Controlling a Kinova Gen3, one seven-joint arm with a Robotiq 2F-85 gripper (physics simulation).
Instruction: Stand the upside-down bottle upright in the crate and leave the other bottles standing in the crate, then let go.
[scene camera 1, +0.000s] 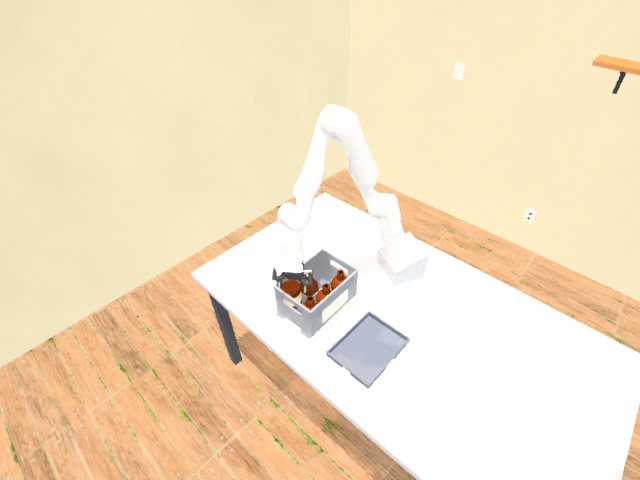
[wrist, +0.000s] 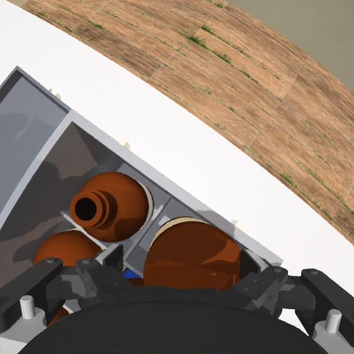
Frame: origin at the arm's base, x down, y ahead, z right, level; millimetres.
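Seen in the pictures: gripper, fingertip midpoint: (scene camera 1: 292, 289); arm's base at its link origin: (scene camera 1: 397, 251).
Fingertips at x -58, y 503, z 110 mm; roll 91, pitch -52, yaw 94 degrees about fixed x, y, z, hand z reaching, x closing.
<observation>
Pixels of each thing's middle, then the offset from my fingertips to it. "spot": a spot on its surface instead. Level surfaces: height alone.
- upside-down bottle at the middle of its body: (scene camera 1: 292, 300) dx +74, dy -3, dz +12 mm
- grey crate at the middle of its body: (scene camera 1: 317, 293) dx +72, dy -98, dz -28 mm
- upright brown bottle at the middle of its body: (scene camera 1: 310, 311) dx +74, dy -17, dz -77 mm
- shallow grey tray at a spot on its surface: (scene camera 1: 368, 348) spot: dx +154, dy -96, dz -300 mm
- white table at its surface level: dx +160 mm
The upside-down bottle (scene camera 1: 290, 288) (wrist: 192, 255) stands base up in the corner compartment of the grey crate (scene camera 1: 321, 323) (wrist: 125, 150), its flat brown base on top. My gripper (scene camera 1: 293, 281) (wrist: 181, 260) is open, fingers pointing down, one fingertip on each side of that base in the wrist view; nothing is held. An upright brown bottle (scene camera 1: 310, 302) (wrist: 117, 205) stands in the compartment beside it. More upright bottles stand in the crate, among them one in the middle (scene camera 1: 324, 294) (wrist: 67, 248) and one farther along (scene camera 1: 339, 281). Another bottle (scene camera 1: 309, 285) is close to the gripper's right finger in the scene view.
A shallow grey tray (scene camera 1: 368, 348) (wrist: 25, 115) lies on the white table (scene camera 1: 465, 382) (wrist: 210, 165) beside the crate. The crate's walls rise around the bottles and thin dividers part them. The table's edge runs close by the crate. The arm's base stands behind the crate.
</observation>
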